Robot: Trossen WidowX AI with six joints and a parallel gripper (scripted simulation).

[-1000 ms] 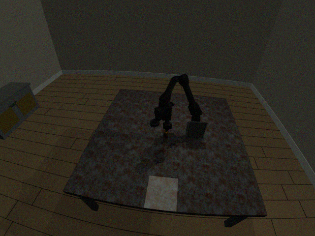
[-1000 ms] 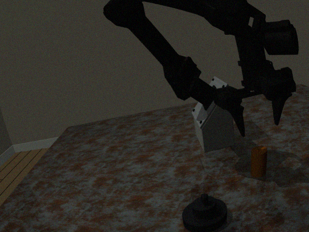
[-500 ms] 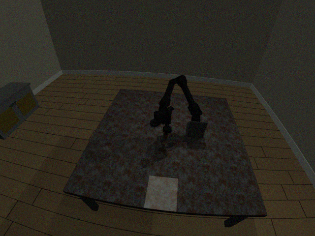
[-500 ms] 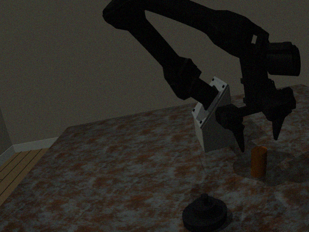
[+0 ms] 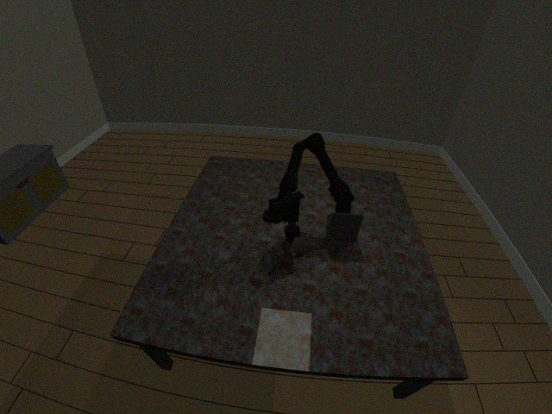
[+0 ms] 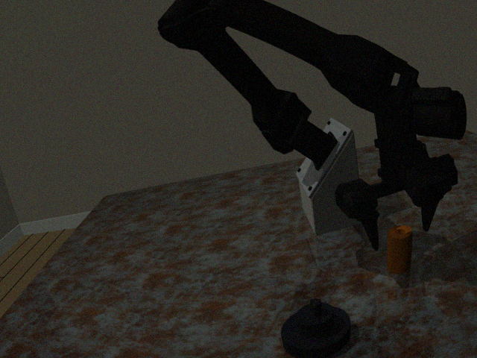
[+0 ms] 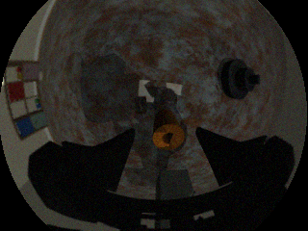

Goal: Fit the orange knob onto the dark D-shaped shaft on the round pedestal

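Now: gripper tip 20 mm above the orange knob. Round my gripper tip: dark round pedestal 110 mm ahead, 140 mm to the right, 20 mm below.
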